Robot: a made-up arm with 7 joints.
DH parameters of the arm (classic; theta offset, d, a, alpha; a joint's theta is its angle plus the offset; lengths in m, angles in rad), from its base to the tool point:
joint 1: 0 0.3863 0 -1.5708
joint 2: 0 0 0 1.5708
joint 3: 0 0.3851 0.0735 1.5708
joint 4: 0 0 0.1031 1.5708
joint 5: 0 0.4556 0 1.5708
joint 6: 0 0 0.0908 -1.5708
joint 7: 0 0.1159 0 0
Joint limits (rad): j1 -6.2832..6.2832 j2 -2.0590..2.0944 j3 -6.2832..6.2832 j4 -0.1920..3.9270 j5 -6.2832..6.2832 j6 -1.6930..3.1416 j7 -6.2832..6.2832
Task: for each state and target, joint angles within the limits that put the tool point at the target. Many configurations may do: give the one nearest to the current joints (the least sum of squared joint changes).
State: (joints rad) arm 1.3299 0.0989 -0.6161 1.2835 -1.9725 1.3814 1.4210
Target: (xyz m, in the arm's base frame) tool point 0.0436 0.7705 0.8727
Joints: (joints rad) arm 1.7918 0.3264 -0.2548 1.8820 -2.1054 1.2191 1.4210
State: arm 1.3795 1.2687 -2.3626 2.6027 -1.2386 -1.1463 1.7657
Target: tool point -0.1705 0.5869 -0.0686
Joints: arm 1.7847 1.9584 -2.2799 3.3277 -1.1151 -1.3853 1.7657
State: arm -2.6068 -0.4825 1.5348 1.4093 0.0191 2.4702 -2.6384
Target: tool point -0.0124 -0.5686 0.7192
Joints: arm -2.8368 0.0287 1.2737 1.5546 -0.0533 1.9794 -2.6384
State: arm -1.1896 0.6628 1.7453 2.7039 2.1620 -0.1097 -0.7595
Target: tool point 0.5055 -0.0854 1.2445
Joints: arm -0.6794 0.5111 1.7528 2.6887 2.1003 0.5384 -0.7595
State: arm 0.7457 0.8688 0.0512 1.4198 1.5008 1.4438 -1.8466
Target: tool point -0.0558 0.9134 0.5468
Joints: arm 1.3375 0.8428 0.3698 2.0748 1.6504 1.2428 -1.8466
